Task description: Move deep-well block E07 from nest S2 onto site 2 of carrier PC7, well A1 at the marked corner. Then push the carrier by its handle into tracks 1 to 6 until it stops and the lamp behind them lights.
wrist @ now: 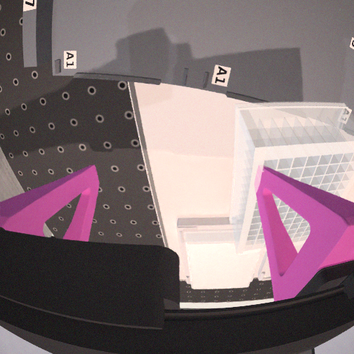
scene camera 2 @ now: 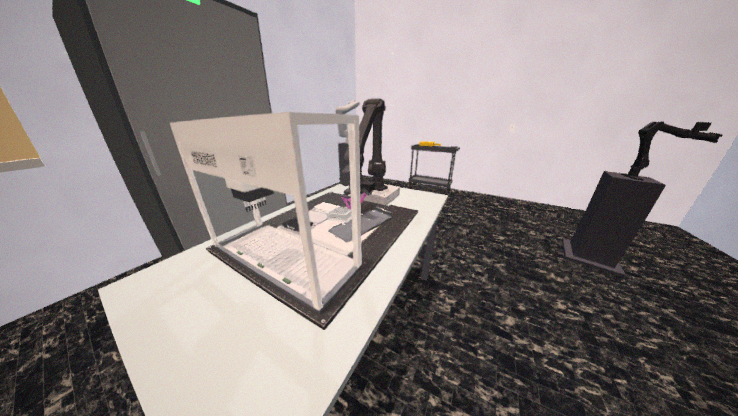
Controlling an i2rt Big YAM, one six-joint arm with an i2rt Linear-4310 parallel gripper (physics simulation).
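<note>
My gripper (scene camera 2: 354,200) (wrist: 176,173) has magenta fingers and is open and empty. In the wrist view its right fingertip overlaps the near side of a translucent white deep-well block (scene camera 2: 340,212) (wrist: 300,152), and its left finger is over the dark perforated board. The block stands upright at the right of the wrist view, with an A1 mark at its far upper corner. Its nest label cannot be read. The grey carrier (scene camera 2: 375,219) (wrist: 200,30) lies beyond the block, with A1 labels along its near edge. Its handle cannot be made out.
A white nest (wrist: 220,260) is near the block. The dark perforated board (scene camera 2: 397,219) (wrist: 82,112) lies under the equipment. A white-framed enclosure (scene camera 2: 235,142) stands over the track deck (scene camera 2: 279,250), with green marks at its front edge. A pipetting head (scene camera 2: 251,194) hangs inside.
</note>
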